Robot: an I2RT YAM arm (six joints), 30 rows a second.
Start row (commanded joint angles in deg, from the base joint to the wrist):
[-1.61, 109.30, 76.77, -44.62, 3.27, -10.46]
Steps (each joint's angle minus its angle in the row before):
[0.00, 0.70, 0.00, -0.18, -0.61, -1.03]
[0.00, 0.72, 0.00, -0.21, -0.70, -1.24]
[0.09, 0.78, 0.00, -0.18, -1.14, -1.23]
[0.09, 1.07, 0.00, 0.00, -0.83, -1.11]
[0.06, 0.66, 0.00, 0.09, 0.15, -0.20]
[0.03, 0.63, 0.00, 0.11, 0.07, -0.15]
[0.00, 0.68, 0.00, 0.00, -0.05, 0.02]
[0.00, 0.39, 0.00, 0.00, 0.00, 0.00]
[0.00, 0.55, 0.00, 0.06, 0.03, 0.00]
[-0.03, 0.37, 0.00, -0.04, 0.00, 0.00]
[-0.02, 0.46, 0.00, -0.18, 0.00, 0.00]
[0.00, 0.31, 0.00, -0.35, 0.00, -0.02]
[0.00, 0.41, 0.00, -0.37, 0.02, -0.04]
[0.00, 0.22, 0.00, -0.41, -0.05, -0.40]
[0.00, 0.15, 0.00, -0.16, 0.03, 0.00]
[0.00, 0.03, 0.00, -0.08, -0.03, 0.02]
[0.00, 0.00, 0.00, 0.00, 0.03, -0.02]
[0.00, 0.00, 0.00, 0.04, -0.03, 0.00]
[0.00, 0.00, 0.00, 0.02, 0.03, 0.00]
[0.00, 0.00, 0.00, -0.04, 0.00, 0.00]
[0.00, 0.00, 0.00, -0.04, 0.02, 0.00]
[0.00, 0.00, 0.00, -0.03, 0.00, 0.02]
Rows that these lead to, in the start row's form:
[-1.61, 110.00, 76.77, -44.80, 2.66, -11.49]
[-1.61, 110.72, 76.77, -45.01, 1.96, -12.73]
[-1.52, 111.50, 76.77, -45.19, 0.82, -13.96]
[-1.43, 112.57, 76.77, -45.19, -0.01, -15.07]
[-1.37, 113.23, 76.77, -45.10, 0.14, -15.27]
[-1.34, 113.86, 76.77, -44.99, 0.21, -15.42]
[-1.34, 114.54, 76.77, -44.99, 0.16, -15.40]
[-1.34, 114.93, 76.77, -44.99, 0.16, -15.40]
[-1.34, 115.48, 76.77, -44.93, 0.19, -15.40]
[-1.37, 115.85, 76.77, -44.97, 0.19, -15.40]
[-1.39, 116.31, 76.77, -45.15, 0.19, -15.40]
[-1.39, 116.62, 76.77, -45.50, 0.19, -15.42]
[-1.39, 117.03, 76.77, -45.87, 0.21, -15.46]
[-1.39, 117.25, 76.77, -46.28, 0.16, -15.86]
[-1.39, 117.40, 76.77, -46.44, 0.19, -15.86]
[-1.39, 117.43, 76.77, -46.52, 0.16, -15.84]
[-1.39, 117.43, 76.77, -46.52, 0.19, -15.86]
[-1.39, 117.43, 76.77, -46.48, 0.16, -15.86]
[-1.39, 117.43, 76.77, -46.46, 0.19, -15.86]
[-1.39, 117.43, 76.77, -46.50, 0.19, -15.86]
[-1.39, 117.43, 76.77, -46.54, 0.21, -15.86]
[-1.39, 117.43, 76.77, -46.57, 0.21, -15.84]

